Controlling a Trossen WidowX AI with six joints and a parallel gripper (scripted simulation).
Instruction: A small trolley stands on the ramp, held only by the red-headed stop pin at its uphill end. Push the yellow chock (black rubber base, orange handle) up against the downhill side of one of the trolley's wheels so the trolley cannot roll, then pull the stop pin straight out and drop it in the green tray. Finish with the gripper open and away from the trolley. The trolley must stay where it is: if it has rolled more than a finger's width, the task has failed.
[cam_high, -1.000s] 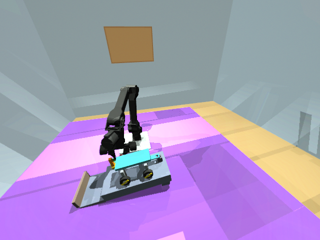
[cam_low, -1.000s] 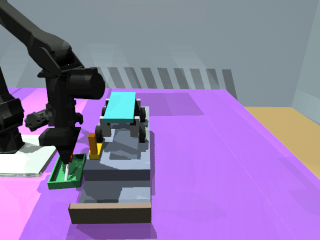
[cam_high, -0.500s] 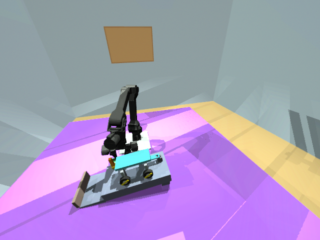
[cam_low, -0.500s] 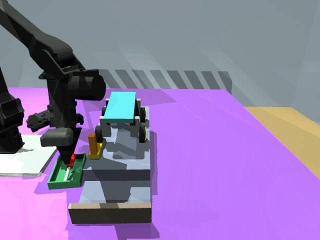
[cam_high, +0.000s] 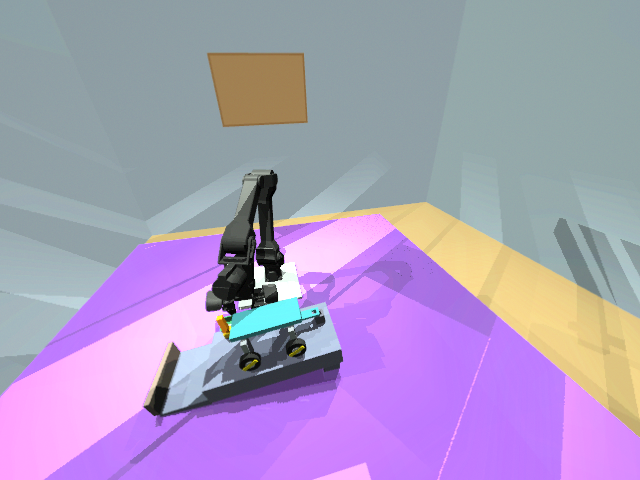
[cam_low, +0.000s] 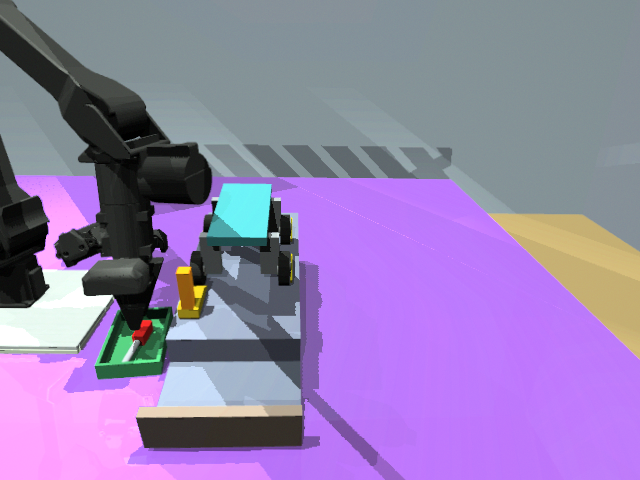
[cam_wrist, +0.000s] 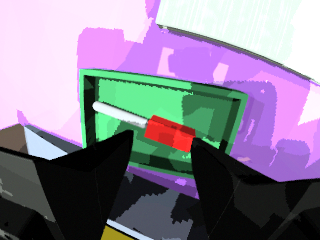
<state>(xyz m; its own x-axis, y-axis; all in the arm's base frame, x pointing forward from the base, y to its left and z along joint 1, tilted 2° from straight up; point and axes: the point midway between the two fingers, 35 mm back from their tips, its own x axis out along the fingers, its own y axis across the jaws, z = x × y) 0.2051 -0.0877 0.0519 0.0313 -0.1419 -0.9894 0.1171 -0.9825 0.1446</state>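
The red-headed stop pin is 20 mm to the right of my gripper tip and 20 mm below it. Also, from my gripper tip: grey ramp: 130 mm ahead, 90 mm to the left, 20 mm above; then trolley: 130 mm ahead, 90 mm to the left, 80 mm above; then yellow chock: 70 mm ahead, 10 mm to the right, 50 mm above.
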